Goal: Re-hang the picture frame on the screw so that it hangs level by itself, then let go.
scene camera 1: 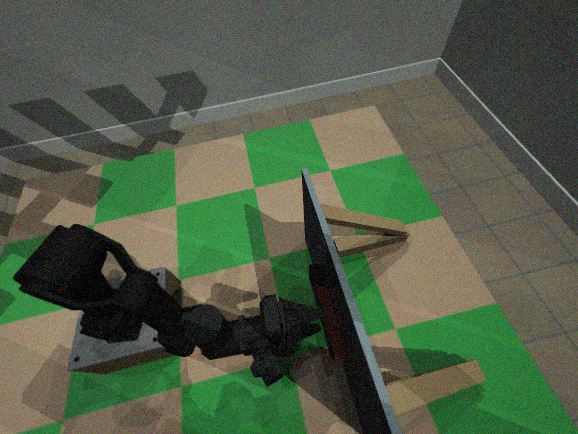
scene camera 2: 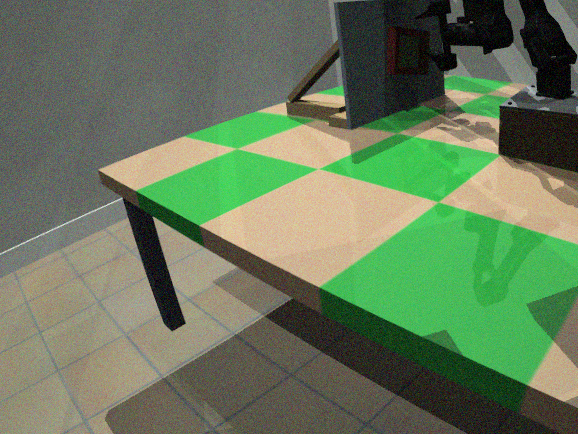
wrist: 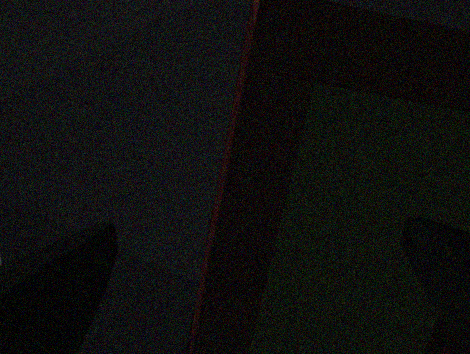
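Seen in the pictures: gripper, fingertip midpoint: (scene camera 1: 322,320) (scene camera 2: 417,34) (wrist: 259,233); arm's base, link origin: (scene camera 1: 125,326) (scene camera 2: 554,94).
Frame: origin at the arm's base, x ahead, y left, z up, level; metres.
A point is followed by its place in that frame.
Observation:
A grey upright board (scene camera 1: 338,267) {x 0.453, y 0.002, z 0.196 m} (scene camera 2: 369,86) {x 0.429, y 0.135, z -0.021 m} stands on the checkered table (scene camera 1: 214,168) {x 0.138, y 0.533, z -0.113 m} (scene camera 2: 313,215) {x 0.132, y 0.549, z -0.113 m}. A dark red picture frame (scene camera 1: 327,301) {x 0.434, y -0.028, z 0.114 m} (scene camera 2: 391,49) {x 0.422, y 0.052, z 0.065 m} with a dark green inside lies against the face of the board that is turned to the arm. My gripper (scene camera 1: 318,320) {x 0.420, y -0.056, z 0.096 m} (scene camera 2: 439,40) is open, its fingertips right at the frame's near side, with nothing between them. The wrist view is very dark: it shows the board on the left and the frame's red edge (wrist: 223,175) {x 0.433, y -0.070, z 0.107 m} running steeply through the middle. The screw is hidden.
Wooden braces (scene camera 1: 365,221) {x 0.560, y 0.168, z 0.039 m} (scene camera 1: 438,379) {x 0.611, y -0.162, z 0.035 m} (scene camera 2: 313,77) {x 0.578, y 0.193, z 0.001 m} prop the board from behind. The arm's grey base plate (scene camera 1: 98,349) {x -0.045, y -0.042, z 0.005 m} sits at the table's left edge. Tiled floor and grey walls surround the table.

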